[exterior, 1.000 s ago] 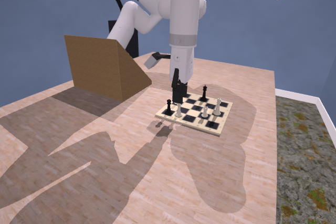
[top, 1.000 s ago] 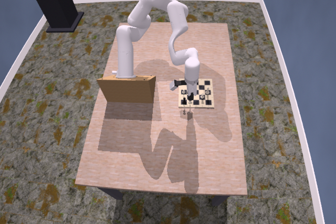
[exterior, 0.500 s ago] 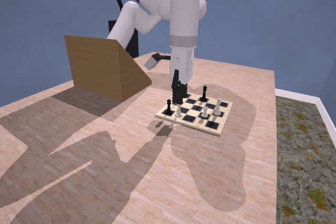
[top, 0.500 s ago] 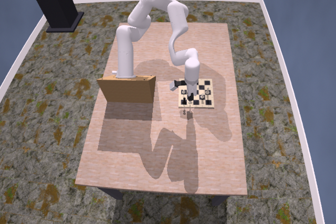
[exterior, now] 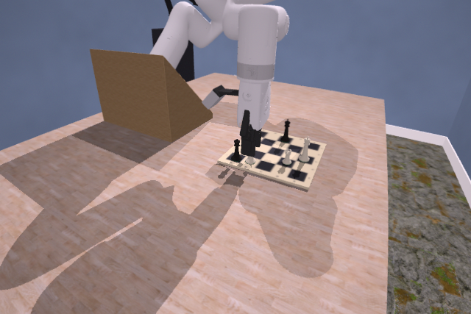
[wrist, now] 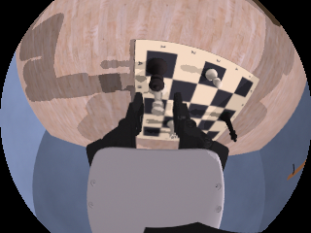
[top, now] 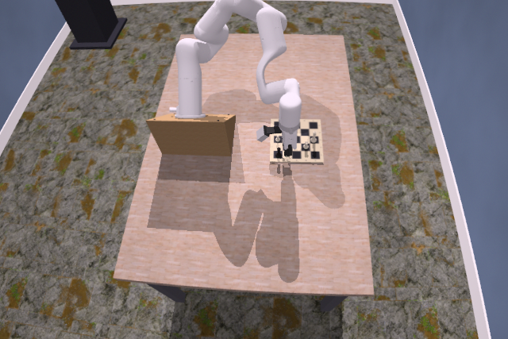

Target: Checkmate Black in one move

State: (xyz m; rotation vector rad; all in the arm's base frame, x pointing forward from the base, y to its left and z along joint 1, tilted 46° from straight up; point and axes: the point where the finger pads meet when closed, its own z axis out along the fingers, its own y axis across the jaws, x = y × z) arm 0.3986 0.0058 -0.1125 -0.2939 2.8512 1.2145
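The white chess piece is 2 cm below my hand. Round my hand: tall white piece 11 cm ahead, 8 cm to the left, 2 cm below; then white pawn 4 cm behind, 7 cm to the left, 4 cm below; then small chessboard 3 cm ahead, 8 cm to the left, 5 cm below.
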